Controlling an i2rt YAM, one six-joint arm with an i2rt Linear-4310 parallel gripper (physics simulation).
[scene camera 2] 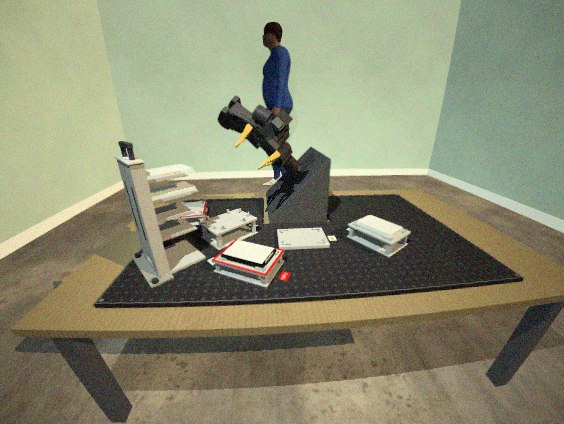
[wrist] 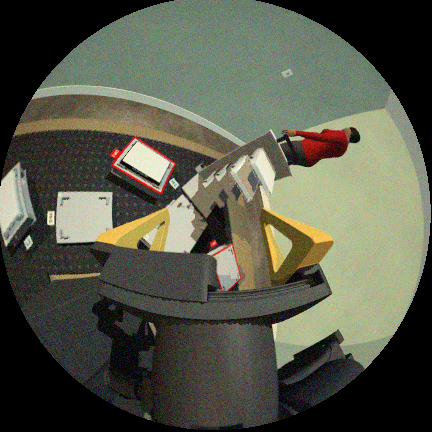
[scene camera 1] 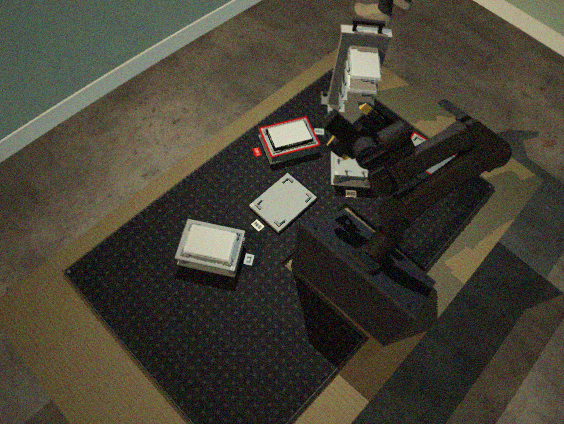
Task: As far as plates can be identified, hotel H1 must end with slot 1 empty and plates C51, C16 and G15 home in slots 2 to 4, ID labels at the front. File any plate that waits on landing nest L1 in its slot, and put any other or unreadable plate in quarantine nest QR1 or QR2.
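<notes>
Hotel H1 stands at the mat's corner. Its two upper levels hold white, plate-like slabs; no ID is readable. A white plate sits on a raised nest, apparently L1. A white plate with a black edge sits on a red-rimmed quarantine nest. Another red-rimmed nest shows partly, with no plate visible. My gripper is open and empty, high above the mat beside the hotel.
A flat white nest lies mid-mat. A raised white stand with pins is beside the hotel, partly under the arm in scene view 1. The dark arm base stands behind them.
</notes>
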